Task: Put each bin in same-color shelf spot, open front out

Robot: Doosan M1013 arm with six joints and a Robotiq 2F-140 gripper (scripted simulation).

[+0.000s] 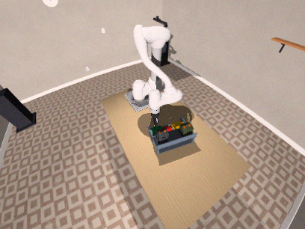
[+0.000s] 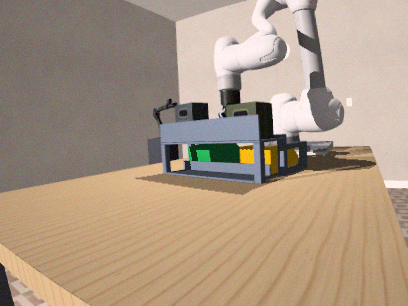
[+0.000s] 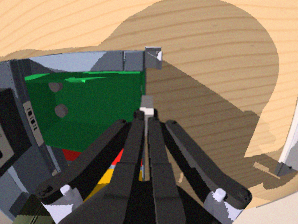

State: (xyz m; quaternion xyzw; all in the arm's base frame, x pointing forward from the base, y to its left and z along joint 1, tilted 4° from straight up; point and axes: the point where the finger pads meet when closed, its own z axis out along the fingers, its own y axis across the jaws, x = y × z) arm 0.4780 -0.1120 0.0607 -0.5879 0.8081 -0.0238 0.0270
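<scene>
My gripper is now 9 cm short of the green bin, 3 cm to the left of it and 1 cm above it. The rest, counted from my hand: dark box 18 cm ahead, 7 cm to the right, 10 cm above; yellow bin 17 cm ahead, 18 cm to the left, 2 cm below.
</scene>
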